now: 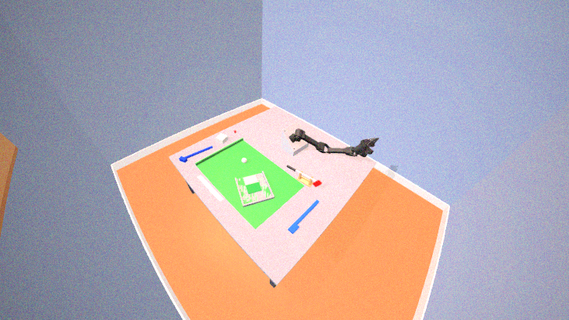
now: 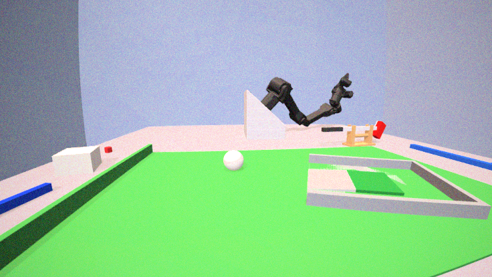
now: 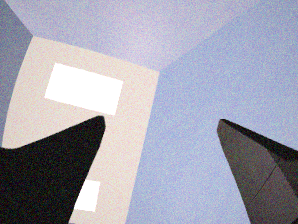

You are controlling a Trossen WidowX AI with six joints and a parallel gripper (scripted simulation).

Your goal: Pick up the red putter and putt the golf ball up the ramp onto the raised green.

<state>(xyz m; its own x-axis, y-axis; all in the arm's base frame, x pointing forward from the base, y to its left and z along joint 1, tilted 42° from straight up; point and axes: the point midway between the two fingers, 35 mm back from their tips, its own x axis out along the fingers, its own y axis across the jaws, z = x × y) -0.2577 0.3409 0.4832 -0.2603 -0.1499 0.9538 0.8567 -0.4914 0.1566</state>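
My gripper tip is 470 mm short of the red putter, 310 mm to the left of it and 260 mm above it. The rest, counted from my gripper tip: wooden stand (470 mm ahead, 300 mm to the right, 280 mm below); white golf ball (640 mm ahead, 780 mm to the right, 290 mm below); bright green mat (720 mm ahead, 660 mm to the right, 310 mm below).
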